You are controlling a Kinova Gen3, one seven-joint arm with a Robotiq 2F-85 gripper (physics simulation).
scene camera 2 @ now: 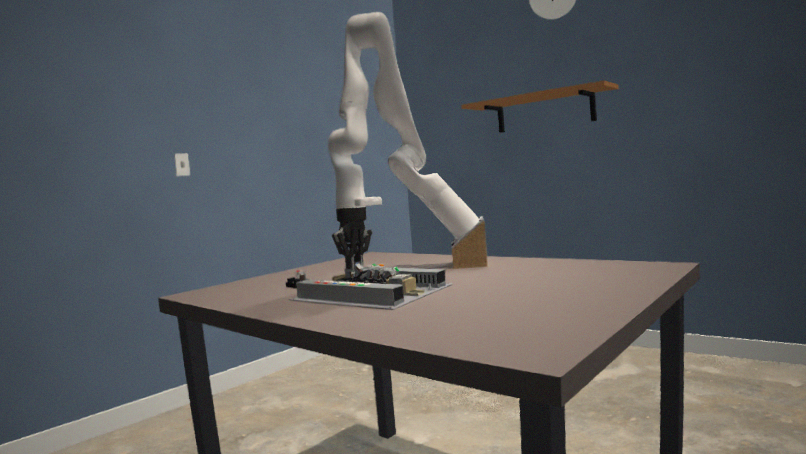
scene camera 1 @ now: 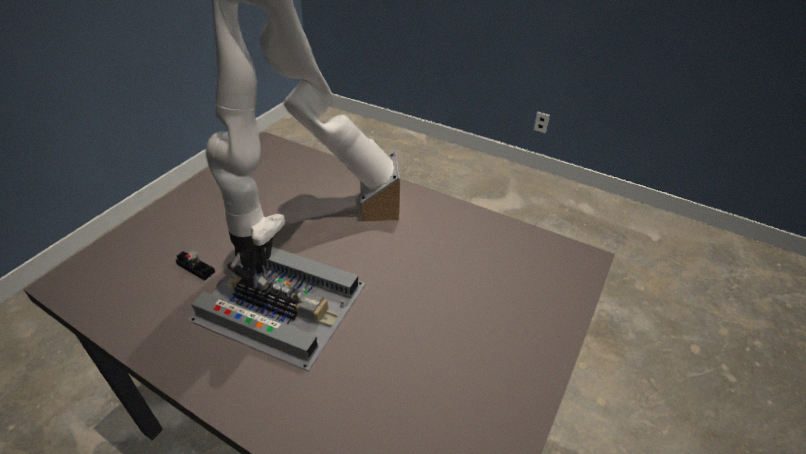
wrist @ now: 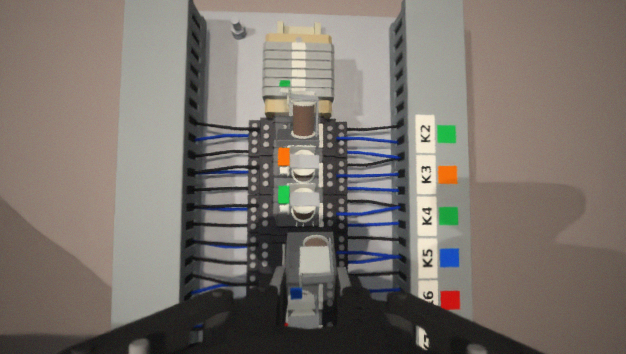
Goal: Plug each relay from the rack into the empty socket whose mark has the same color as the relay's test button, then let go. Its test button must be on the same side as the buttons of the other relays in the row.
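Frame: origin at the arm's base, x ahead, y left, z up, level; centimetres.
Seen in the pictures: gripper, between the fingertips: (scene camera 2: 354, 270) (scene camera 1: 257, 281) (wrist: 311, 283); arm's base, origin of its link: (scene camera 2: 468, 229) (scene camera 1: 380, 176).
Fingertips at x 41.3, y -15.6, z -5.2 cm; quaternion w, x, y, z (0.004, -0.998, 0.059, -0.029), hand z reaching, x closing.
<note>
Pixels of each thing's top centre, then the offset from my fingertips to it.
- blue-button relay, centre of its top: (wrist: 312, 268) (scene camera 1: 261, 276) (scene camera 2: 358, 261) dz +2.3, dx +0.1, dy +1.5 cm
- K5 mark, centre of its top: (wrist: 449, 257) dz -1.4, dx +9.4, dy +0.0 cm
- K6 mark, centre of its top: (wrist: 450, 300) dz -1.4, dx +9.1, dy -2.7 cm
- green button, centre of its top: (wrist: 283, 194) dz +1.5, dx -1.0, dy +5.4 cm
- red-button relay, centre of its top: (scene camera 1: 190, 254) (scene camera 2: 300, 270) dz -0.9, dx -3.8, dy -20.9 cm
- black rack, centre of its top: (scene camera 1: 193, 261) (scene camera 2: 301, 279) dz -3.4, dx -3.7, dy -20.9 cm
- K2 relay, centre of its top: (wrist: 297, 108) (scene camera 1: 297, 289) (scene camera 2: 388, 266) dz +1.2, dx +0.3, dy +10.2 cm
- relay with a red button, centre of its top: (wrist: 297, 328) (scene camera 2: 350, 264) dz +1.4, dx -1.0, dy -1.9 cm
My gripper (scene camera 1: 254, 279) (scene camera 2: 353, 270) (wrist: 311, 283) is shut on the blue-button relay (wrist: 315, 262), which is upright over the row around K5. Its blue test button (wrist: 296, 293) faces left in the wrist view, the same side as the other buttons. Its pins are hidden, so I cannot tell how deep they sit. The K5 mark (wrist: 449, 258) is blue, the K6 mark (wrist: 450, 300) red. Relays with an orange button (wrist: 284, 157) and a green button (wrist: 284, 194) sit in K3 and K4. A red-button relay (scene camera 1: 192, 259) stands in the black rack (scene camera 1: 203, 271) (scene camera 2: 291, 281).
A K2 relay (wrist: 304, 119) stands beside the grey terminal blocks (wrist: 298, 67). Another relay with a red button (wrist: 286, 325) shows partly beyond the held relay. Grey wire ducts (wrist: 150, 165) (scene camera 1: 253, 329) flank the row. The arm's wooden base (scene camera 1: 381, 204) stands farther back.
</note>
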